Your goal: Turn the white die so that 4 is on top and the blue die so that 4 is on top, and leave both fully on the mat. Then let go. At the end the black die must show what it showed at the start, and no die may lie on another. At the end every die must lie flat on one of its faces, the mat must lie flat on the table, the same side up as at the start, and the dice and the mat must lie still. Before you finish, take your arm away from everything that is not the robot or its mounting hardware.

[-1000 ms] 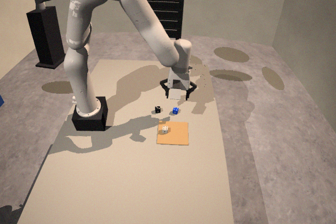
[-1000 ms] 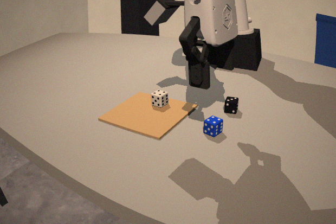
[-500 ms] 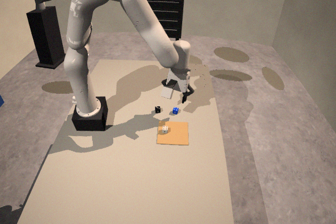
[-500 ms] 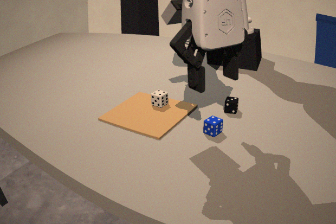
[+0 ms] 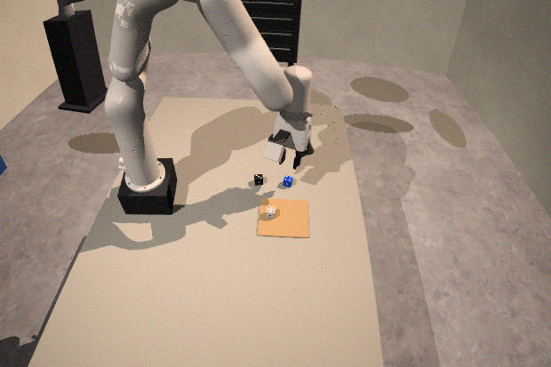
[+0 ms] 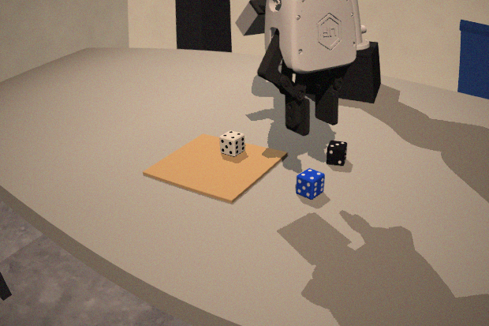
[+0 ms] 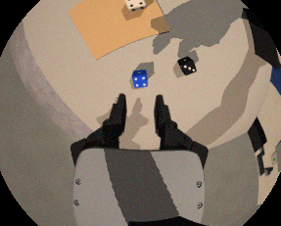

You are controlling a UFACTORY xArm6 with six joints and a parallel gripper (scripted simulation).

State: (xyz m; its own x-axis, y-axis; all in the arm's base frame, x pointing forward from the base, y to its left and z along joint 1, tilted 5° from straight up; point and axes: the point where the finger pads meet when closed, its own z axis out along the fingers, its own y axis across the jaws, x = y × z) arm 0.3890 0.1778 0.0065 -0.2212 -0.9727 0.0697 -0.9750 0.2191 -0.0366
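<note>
Now: the blue die 90 mm below my hand. From my hand the other things lie so: white die 140 mm to the right, 90 mm below, 20 mm behind; then orange mat 140 mm to the right, 100 mm below, 20 mm ahead; then black die 90 mm below, 90 mm behind, 10 mm to the right.
</note>
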